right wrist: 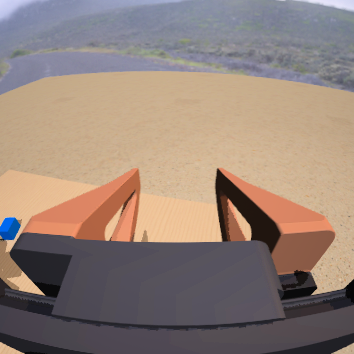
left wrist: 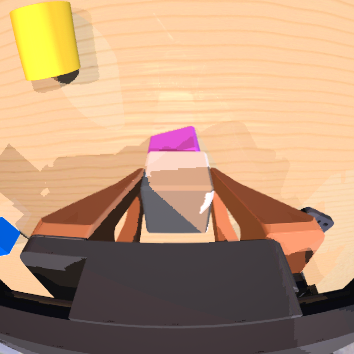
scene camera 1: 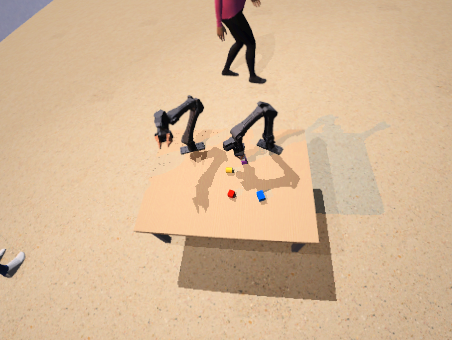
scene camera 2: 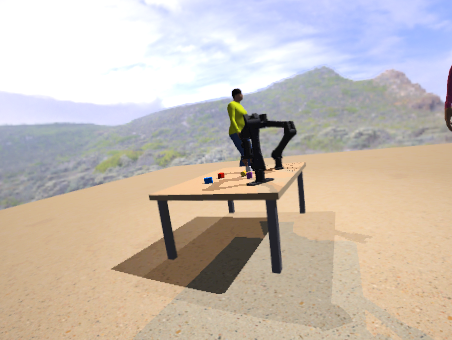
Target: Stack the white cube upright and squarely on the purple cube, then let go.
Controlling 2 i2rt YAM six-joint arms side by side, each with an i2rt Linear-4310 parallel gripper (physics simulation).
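My left gripper [scene camera 1: 242, 156] [left wrist: 176, 176] is shut on the white cube [scene camera 2: 249, 169] [left wrist: 177, 210], which sits between its fingertips in the left wrist view. The purple cube [scene camera 1: 244, 161] [scene camera 2: 249, 175] [left wrist: 175, 139] stands directly below the white cube in scene camera 2. In the left wrist view it shows partly beyond the white cube's far edge and looks turned relative to it. Whether the two cubes touch cannot be made out. My right gripper [scene camera 1: 164, 144] [right wrist: 177, 176] is open and empty, at the left in scene camera 1, far from both cubes.
A yellow cylinder [scene camera 1: 229, 170] [scene camera 2: 243, 174] [left wrist: 47, 42] lies near the purple cube. A red block [scene camera 1: 231, 193] [scene camera 2: 221, 175] and a blue block [scene camera 1: 261, 196] [scene camera 2: 208, 180] [left wrist: 7, 236] [right wrist: 9, 228] lie farther out on the table [scene camera 1: 170, 215] [scene camera 2: 180, 192].
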